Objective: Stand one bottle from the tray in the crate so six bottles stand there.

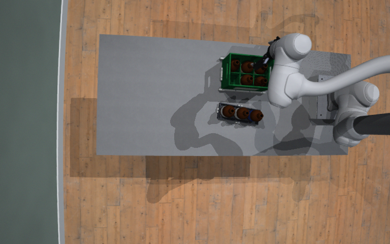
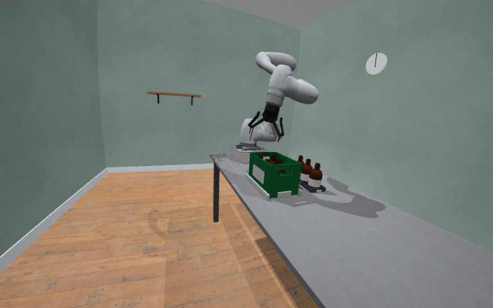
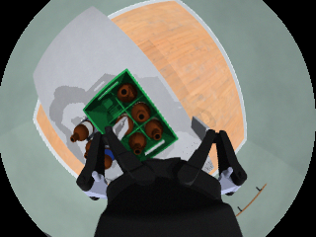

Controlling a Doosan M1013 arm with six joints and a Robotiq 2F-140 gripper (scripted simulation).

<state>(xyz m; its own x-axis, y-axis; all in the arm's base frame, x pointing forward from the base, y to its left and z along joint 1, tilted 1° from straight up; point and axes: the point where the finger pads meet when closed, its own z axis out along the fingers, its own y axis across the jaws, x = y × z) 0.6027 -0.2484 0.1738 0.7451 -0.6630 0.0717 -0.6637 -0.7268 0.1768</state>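
Right now the brown bottle is 70 mm ahead of my hand, 310 mm to the left of it and 180 mm below it. Also, from my hand: green crate (30 mm ahead, 70 mm to the left, 180 mm below); dark tray (70 mm ahead, 310 mm to the left, 250 mm below).
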